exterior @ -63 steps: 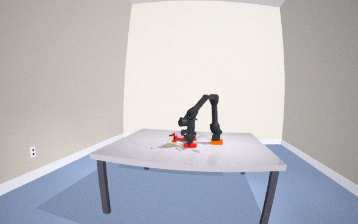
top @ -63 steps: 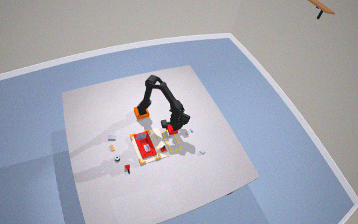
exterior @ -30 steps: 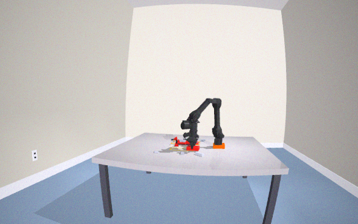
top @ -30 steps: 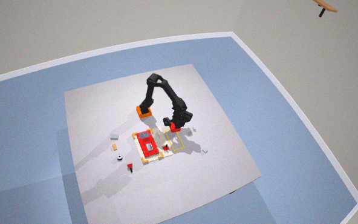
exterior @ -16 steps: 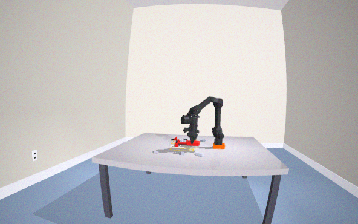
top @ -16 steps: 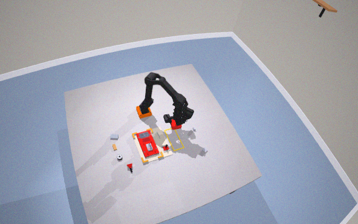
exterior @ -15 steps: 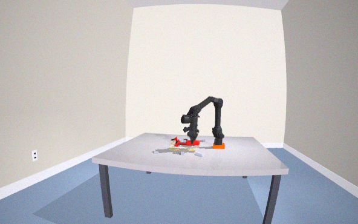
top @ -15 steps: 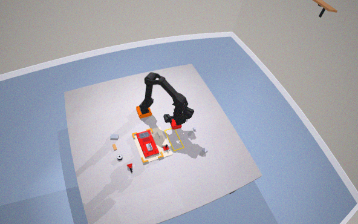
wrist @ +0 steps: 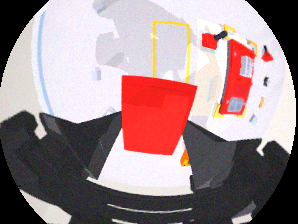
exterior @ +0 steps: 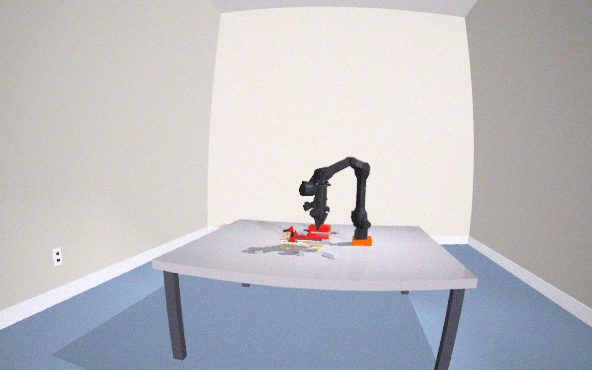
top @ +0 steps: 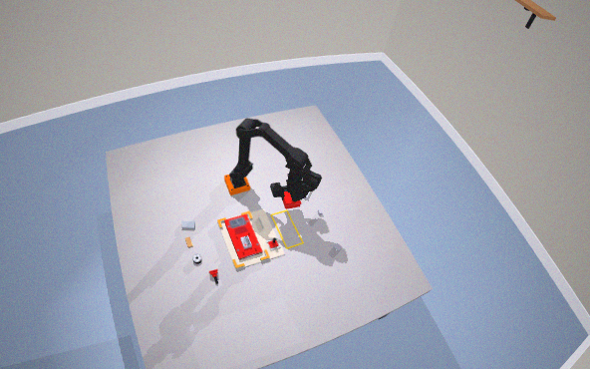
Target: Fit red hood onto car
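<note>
The cream jig board is 23 cm to the right of my gripper tip, 9 cm below it and 7 cm ahead of it. Round my gripper tip: wheel: 48 cm to the right, 9 cm below, 7 cm ahead; red hood: 1 cm above; black stem: 14 cm to the right, 14 cm ahead, 7 cm below.
</note>
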